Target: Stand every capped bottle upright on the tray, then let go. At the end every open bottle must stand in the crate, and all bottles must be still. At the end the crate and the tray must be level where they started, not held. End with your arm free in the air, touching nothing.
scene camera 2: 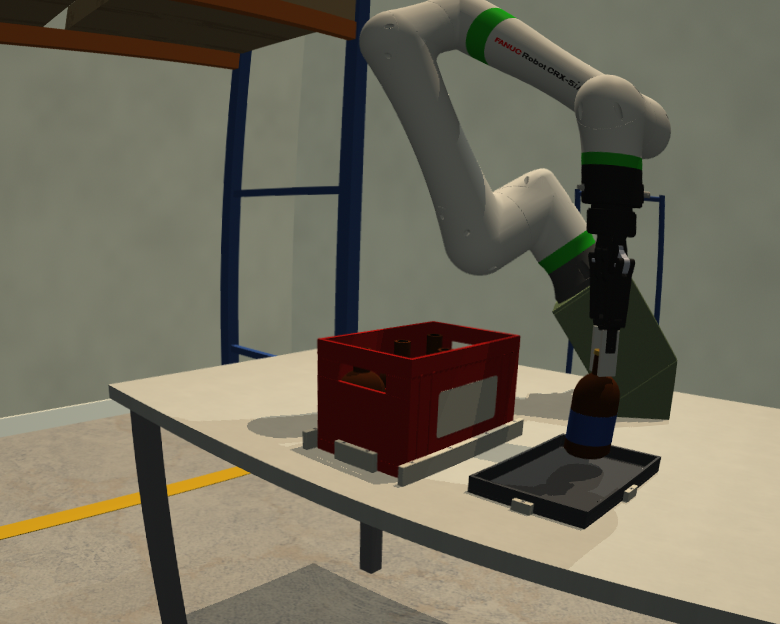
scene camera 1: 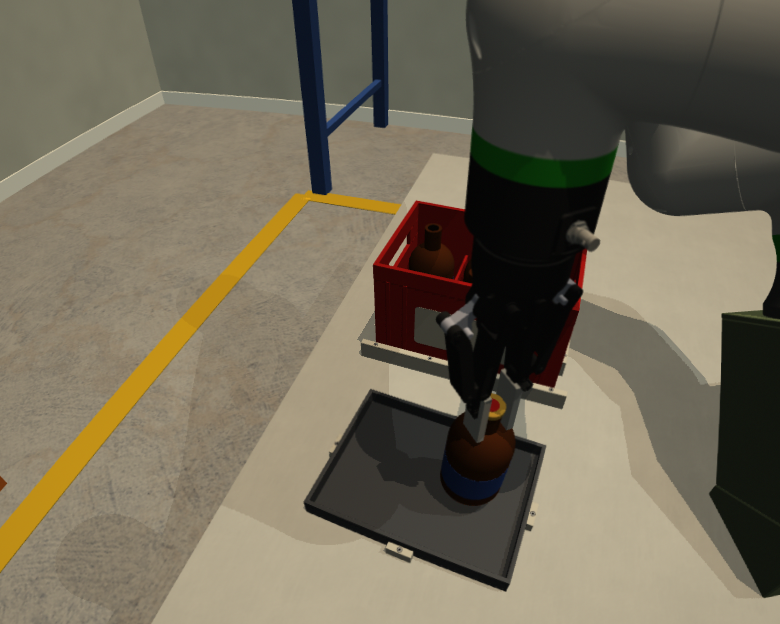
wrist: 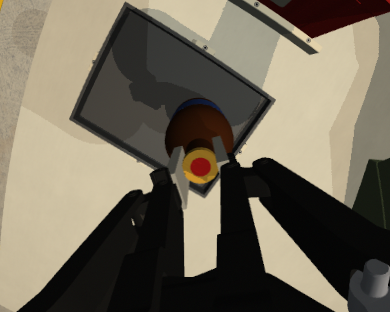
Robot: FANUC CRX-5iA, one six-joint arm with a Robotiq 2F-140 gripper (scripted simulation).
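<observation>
A crate (scene camera 2: 432, 402) is part of the scene, and scene camera 1 shows the crate (scene camera 1: 407, 302) as well. There is also a dark tray (scene camera 1: 385, 471), visible again as the tray (scene camera 2: 547, 470) and, from the wrist, as the tray (wrist: 144, 71). With these things appears the gripper (scene camera 1: 488, 425); other views give the gripper (scene camera 2: 602, 373) and the gripper (wrist: 200, 155).
</observation>
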